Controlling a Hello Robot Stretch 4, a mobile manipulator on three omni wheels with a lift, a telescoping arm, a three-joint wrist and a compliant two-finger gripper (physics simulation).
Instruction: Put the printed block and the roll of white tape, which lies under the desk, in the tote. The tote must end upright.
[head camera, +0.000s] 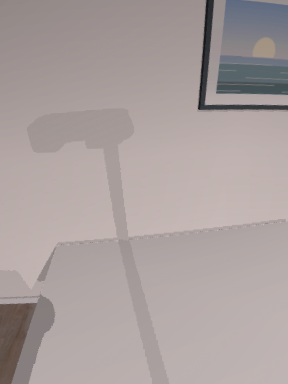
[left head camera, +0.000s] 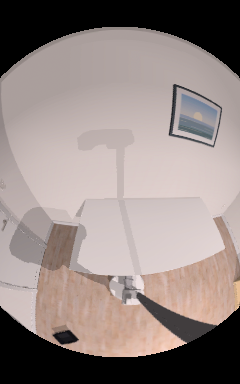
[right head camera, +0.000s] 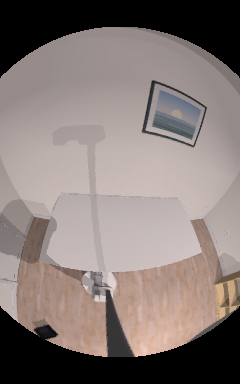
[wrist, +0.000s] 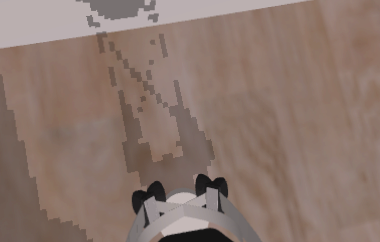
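Observation:
I see my gripper (wrist: 180, 191). I also see a roll of white tape (wrist: 181, 195); the head camera view does not show the roll of white tape, hidden by the white desk, and the left head camera view misses the roll of white tape, which is hidden by the white desk too. The white desk (head camera: 204, 300), (left head camera: 114, 236) and (right head camera: 87, 232) is part of the scene, and so is a framed picture (right head camera: 170, 113) and (left head camera: 193, 116).

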